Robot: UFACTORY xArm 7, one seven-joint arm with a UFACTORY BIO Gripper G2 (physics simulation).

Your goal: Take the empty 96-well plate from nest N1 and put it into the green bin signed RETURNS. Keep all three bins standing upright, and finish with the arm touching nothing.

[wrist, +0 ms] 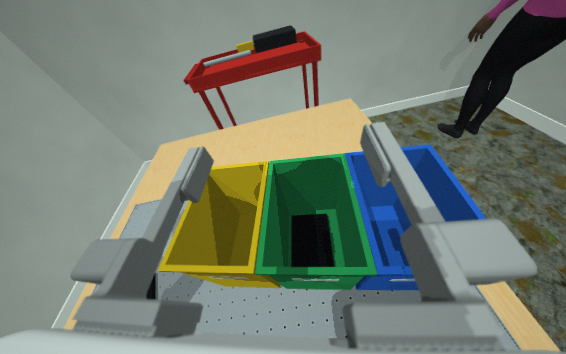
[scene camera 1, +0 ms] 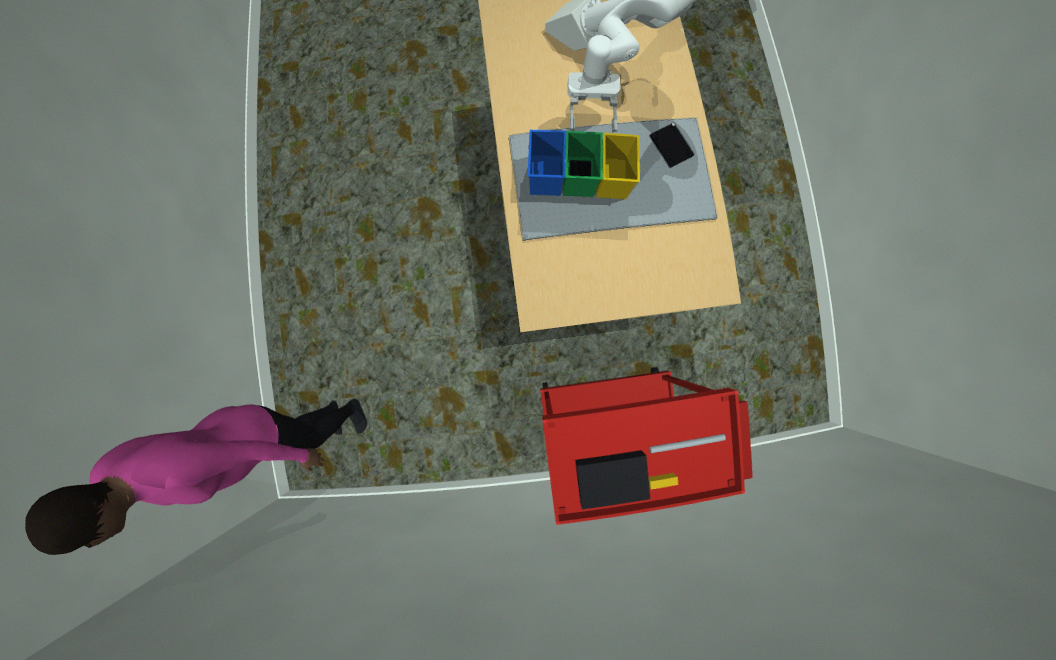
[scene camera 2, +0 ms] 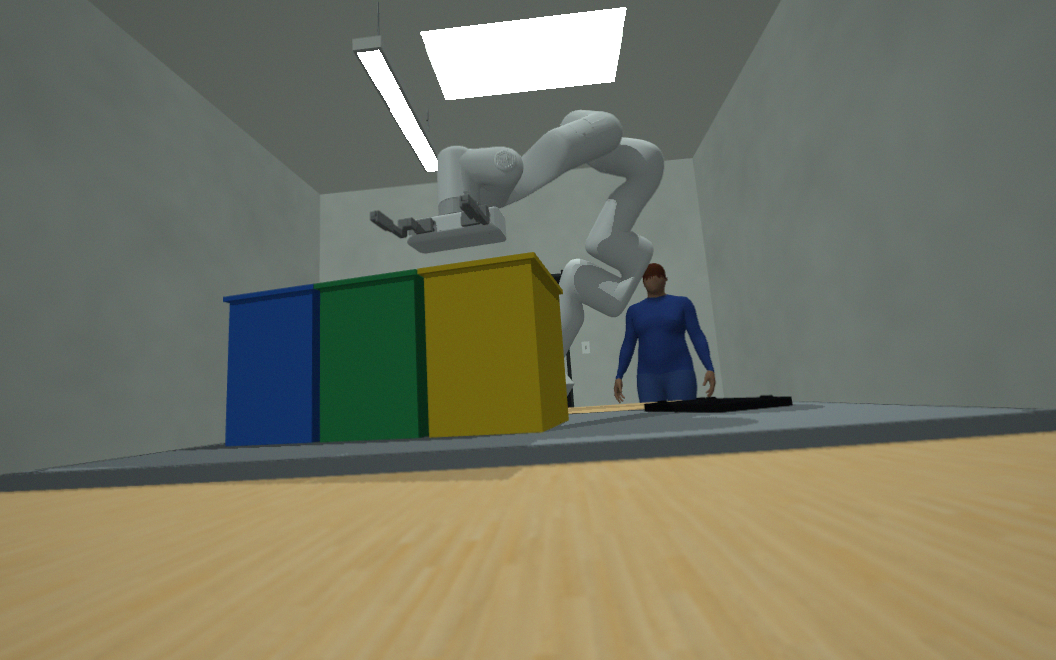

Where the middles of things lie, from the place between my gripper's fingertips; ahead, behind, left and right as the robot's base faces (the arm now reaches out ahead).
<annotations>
My gripper is now 210 mm above the green bin (scene camera 2: 373, 367), 20 mm to the left of it and 20 mm short of it. The rest, counted from my hand: yellow bin (scene camera 2: 495, 363): 210 mm below, 110 mm to the left, 40 mm ahead; then blue bin (scene camera 2: 273, 379): 210 mm below, 150 mm to the right, 10 mm behind; then black 96-well plate (wrist: 311, 246): 290 mm below, 20 mm ahead, 10 mm to the right.
</annotations>
